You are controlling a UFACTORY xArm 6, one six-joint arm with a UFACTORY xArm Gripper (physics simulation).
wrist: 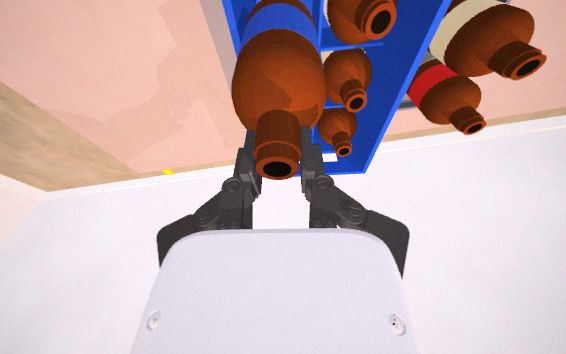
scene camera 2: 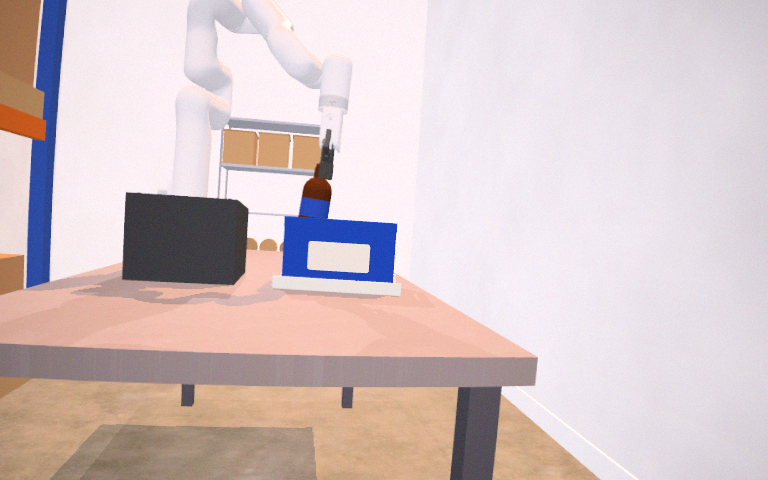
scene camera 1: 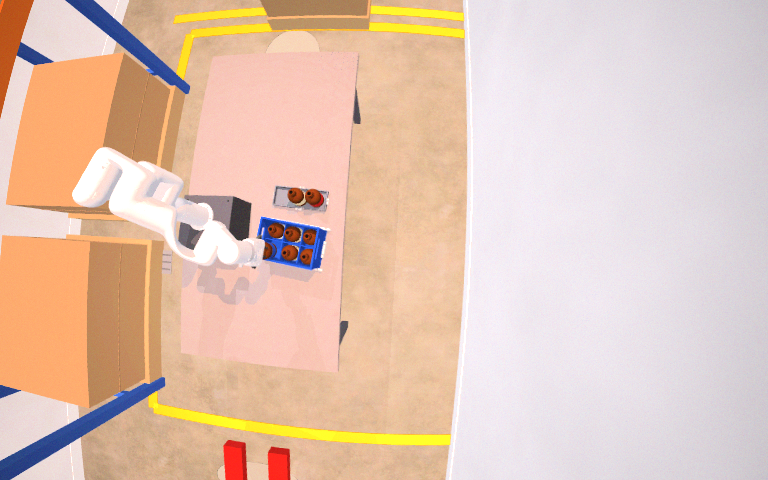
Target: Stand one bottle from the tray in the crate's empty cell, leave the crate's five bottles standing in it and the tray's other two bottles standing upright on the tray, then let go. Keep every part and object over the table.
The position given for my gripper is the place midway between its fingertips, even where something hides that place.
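There is a red-label bottle (wrist: 443,97) here, and a blue-labelled bottle (wrist: 336,126) with it in the same view. I see a blue-labelled bottle (scene camera 2: 315,202) as well, along with a pale strip (scene camera 2: 281,282). As for myself, my gripper (scene camera 2: 325,179) is visible, and the wrist view has the gripper (wrist: 280,141) too.
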